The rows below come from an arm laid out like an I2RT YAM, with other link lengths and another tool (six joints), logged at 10 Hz.
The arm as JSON. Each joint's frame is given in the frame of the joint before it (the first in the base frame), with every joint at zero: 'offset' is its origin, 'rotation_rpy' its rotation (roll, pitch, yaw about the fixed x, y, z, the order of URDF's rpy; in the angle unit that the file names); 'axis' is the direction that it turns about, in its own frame. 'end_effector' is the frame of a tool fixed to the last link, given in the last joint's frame.
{
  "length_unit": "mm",
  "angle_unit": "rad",
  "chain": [
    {
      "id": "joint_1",
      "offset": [
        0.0,
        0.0,
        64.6
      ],
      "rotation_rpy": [
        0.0,
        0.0,
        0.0
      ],
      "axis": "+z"
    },
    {
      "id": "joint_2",
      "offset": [
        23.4,
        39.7,
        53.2
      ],
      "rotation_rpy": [
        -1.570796,
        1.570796,
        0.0
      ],
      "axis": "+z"
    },
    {
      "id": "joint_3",
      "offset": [
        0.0,
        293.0,
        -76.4
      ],
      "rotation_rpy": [
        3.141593,
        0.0,
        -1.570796
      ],
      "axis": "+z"
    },
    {
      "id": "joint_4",
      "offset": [
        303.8,
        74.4,
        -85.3
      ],
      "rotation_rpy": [
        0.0,
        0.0,
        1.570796
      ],
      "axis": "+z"
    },
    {
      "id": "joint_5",
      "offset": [
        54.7,
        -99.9,
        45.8
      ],
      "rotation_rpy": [
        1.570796,
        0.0,
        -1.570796
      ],
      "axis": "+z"
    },
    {
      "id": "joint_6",
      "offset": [
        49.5,
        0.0,
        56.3
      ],
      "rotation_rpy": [
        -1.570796,
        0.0,
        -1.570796
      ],
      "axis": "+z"
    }
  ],
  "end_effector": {
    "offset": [
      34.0,
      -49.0,
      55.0
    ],
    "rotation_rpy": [
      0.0,
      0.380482,
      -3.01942
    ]
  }
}
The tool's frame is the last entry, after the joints.
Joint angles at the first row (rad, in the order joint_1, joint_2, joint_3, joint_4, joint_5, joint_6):
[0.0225, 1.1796, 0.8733, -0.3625, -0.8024, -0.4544]
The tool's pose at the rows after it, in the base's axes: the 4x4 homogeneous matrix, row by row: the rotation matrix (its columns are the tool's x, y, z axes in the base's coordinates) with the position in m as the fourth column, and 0 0 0 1 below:
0.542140 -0.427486 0.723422 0.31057; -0.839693 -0.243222 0.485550 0.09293; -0.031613 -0.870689 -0.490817 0.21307; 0 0 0 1
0.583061 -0.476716 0.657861 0.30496; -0.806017 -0.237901 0.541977 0.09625; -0.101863 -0.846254 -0.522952 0.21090; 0 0 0 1
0.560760 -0.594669 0.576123 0.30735; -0.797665 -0.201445 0.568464 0.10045; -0.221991 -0.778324 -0.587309 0.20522; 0 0 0 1
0.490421 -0.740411 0.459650 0.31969; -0.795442 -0.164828 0.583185 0.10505; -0.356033 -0.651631 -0.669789 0.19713; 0 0 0 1
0.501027 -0.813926 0.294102 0.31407; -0.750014 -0.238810 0.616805 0.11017; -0.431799 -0.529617 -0.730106 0.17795; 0 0 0 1
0.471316 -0.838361 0.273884 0.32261; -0.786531 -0.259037 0.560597 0.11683; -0.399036 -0.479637 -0.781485 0.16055; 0 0 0 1
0.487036 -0.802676 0.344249 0.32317; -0.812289 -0.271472 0.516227 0.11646; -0.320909 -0.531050 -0.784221 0.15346; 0 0 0 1
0.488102 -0.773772 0.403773 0.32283; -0.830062 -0.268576 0.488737 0.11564; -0.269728 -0.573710 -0.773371 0.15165; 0 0 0 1
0.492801 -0.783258 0.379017 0.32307; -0.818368 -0.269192 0.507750 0.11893; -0.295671 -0.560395 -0.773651 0.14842; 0 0 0 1
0.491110 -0.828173 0.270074 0.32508; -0.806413 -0.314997 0.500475 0.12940; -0.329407 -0.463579 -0.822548 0.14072; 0 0 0 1
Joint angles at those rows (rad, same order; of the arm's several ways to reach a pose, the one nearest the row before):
[0.0217, 1.2137, 0.8959, -0.4216, -0.8515, -0.4851]
[0.0223, 1.2566, 0.9282, -0.4985, -0.9166, -0.5048]
[0.0230, 1.3399, 0.9743, -0.5640, -0.9550, -0.4532]
[0.0257, 1.4788, 1.0638, -0.6581, -0.9797, -0.3868]
[0.0495, 1.6187, 1.1469, -0.8546, -1.0082, -0.5029]
[0.0756, 1.6670, 1.1545, -0.8198, -0.9345, -0.4566]
[0.0835, 1.6204, 1.1003, -0.7283, -0.8736, -0.4448]
[0.0859, 1.5732, 1.0530, -0.6547, -0.8370, -0.4274]
[0.0918, 1.5964, 1.0605, -0.6603, -0.8581, -0.4271]
[0.1259, 1.6948, 1.1423, -0.7683, -0.8474, -0.4427]

